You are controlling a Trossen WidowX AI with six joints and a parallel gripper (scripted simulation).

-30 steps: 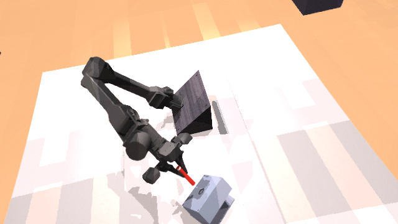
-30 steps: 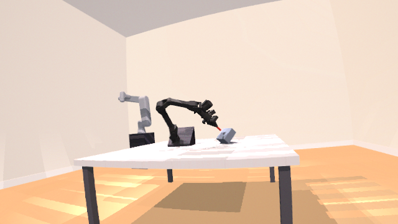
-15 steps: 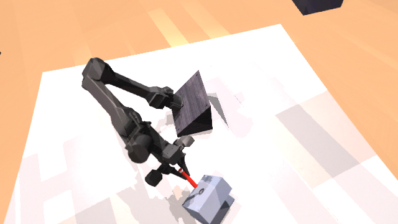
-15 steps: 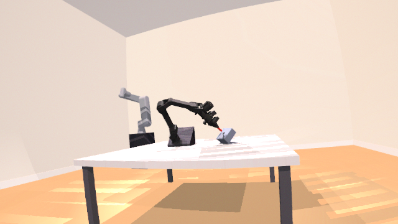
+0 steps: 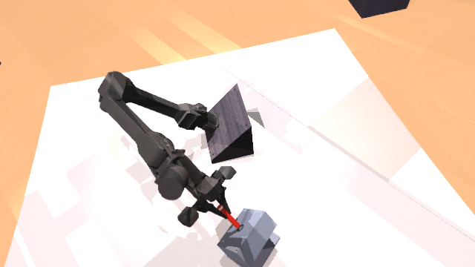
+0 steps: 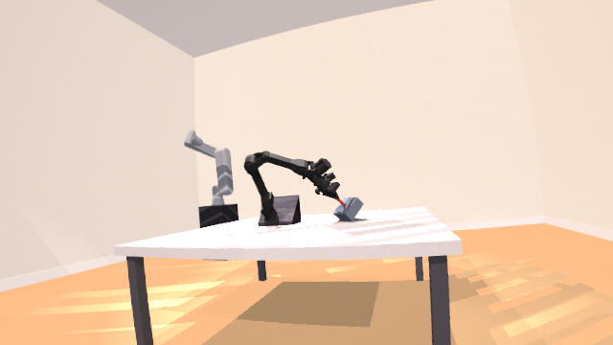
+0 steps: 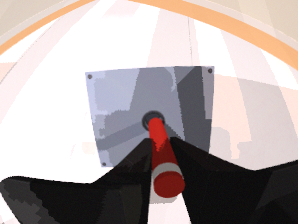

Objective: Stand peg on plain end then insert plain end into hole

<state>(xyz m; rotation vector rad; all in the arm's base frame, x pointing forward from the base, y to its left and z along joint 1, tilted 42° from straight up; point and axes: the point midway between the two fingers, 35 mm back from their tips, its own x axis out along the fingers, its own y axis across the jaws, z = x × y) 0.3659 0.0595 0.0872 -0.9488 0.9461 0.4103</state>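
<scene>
Now: the red peg 10 mm behind my gripper tip, 10 mm to the right of it and 10 mm above it. The rest, counted from my gripper tip: sloped panel (40 mm ahead, 40 mm to the left, 60 mm below).
</scene>
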